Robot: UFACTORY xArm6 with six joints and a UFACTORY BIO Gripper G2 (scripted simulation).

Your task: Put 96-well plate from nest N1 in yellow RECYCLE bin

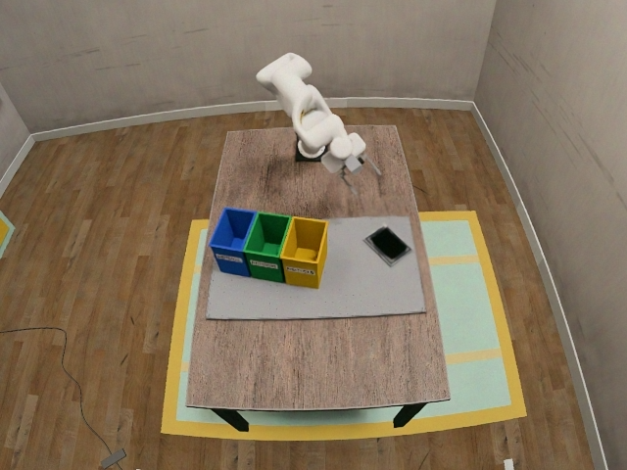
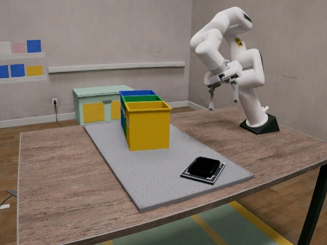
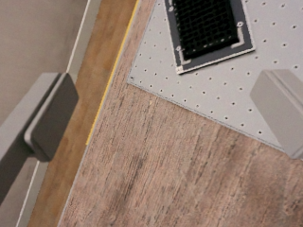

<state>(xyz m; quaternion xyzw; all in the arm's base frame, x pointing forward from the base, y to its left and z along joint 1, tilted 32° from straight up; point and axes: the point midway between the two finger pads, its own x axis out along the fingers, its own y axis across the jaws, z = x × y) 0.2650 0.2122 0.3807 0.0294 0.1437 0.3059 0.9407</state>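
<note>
The black 96-well plate lies 140 mm ahead of my hand, 90 mm to the left of it and 210 mm below it. Round my hand: yellow recycle bin (220 mm ahead, 230 mm to the right, 140 mm below); then plate nest N1 (140 mm ahead, 90 mm to the left, 220 mm below); then green bin (190 mm ahead, 350 mm to the right, 140 mm below).
</note>
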